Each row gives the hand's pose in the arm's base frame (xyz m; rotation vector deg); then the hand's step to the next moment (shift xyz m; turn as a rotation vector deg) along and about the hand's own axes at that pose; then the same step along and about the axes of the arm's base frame.
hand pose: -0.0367 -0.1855 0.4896 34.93 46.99 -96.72
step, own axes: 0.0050 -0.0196 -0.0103 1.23 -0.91 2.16
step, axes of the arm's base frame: -0.0204 0.0079 -0.0061 -1.17 -2.29 0.62
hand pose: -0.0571 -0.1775 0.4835 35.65 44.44 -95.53
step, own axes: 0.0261 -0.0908 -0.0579 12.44 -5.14 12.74
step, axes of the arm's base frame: -0.0942 0.0412 -0.0414 -7.81 -16.81 -0.24
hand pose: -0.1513 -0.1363 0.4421 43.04 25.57 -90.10
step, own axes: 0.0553 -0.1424 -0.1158 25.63 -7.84 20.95
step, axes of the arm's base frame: -0.1162 0.0593 -0.1405 -12.30 -31.48 -3.88
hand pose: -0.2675 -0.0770 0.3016 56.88 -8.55 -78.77
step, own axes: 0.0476 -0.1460 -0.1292 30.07 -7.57 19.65
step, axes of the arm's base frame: -0.0163 0.0414 -0.1957 -10.17 -34.67 -6.47
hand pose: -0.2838 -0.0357 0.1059 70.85 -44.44 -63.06
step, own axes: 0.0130 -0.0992 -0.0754 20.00 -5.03 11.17
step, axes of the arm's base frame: 0.0516 0.0158 -0.1131 -5.02 -22.43 -4.68
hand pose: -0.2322 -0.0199 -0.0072 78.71 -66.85 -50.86
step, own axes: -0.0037 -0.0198 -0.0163 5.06 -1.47 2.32
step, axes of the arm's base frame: 0.0180 0.0066 -0.0175 -0.75 -5.56 -1.30
